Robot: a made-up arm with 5 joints.
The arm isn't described. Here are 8 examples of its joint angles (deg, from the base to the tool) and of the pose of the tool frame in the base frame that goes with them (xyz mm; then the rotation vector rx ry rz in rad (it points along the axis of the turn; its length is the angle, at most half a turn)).
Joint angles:
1: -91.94 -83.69 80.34 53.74 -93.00
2: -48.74 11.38 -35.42 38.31 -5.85
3: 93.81 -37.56 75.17 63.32 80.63
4: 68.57 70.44 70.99 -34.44 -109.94
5: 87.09 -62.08 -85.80 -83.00 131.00
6: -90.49 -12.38 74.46 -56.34 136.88
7: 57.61 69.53 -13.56 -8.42 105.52
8: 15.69 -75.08 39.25 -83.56 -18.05
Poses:
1: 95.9 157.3 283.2 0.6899 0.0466 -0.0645
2: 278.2 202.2 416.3 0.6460 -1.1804 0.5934
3: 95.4 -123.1 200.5 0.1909 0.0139 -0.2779
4: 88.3 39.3 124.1 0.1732 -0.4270 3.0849
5: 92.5 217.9 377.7 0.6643 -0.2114 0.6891
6: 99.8 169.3 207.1 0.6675 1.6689 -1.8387
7: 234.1 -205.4 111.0 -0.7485 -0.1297 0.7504
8: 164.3 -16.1 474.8 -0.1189 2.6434 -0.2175
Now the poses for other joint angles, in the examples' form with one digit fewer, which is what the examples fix.
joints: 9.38 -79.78 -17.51 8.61 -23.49
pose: 29 13 540 0.458 -3.086 -0.011
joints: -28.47 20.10 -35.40 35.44 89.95
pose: 354 138 380 -0.698 -1.242 1.726
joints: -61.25 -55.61 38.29 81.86 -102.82
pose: 178 140 349 0.453 -0.052 -0.761
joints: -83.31 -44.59 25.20 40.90 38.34
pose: 124 195 393 0.571 -1.289 1.784
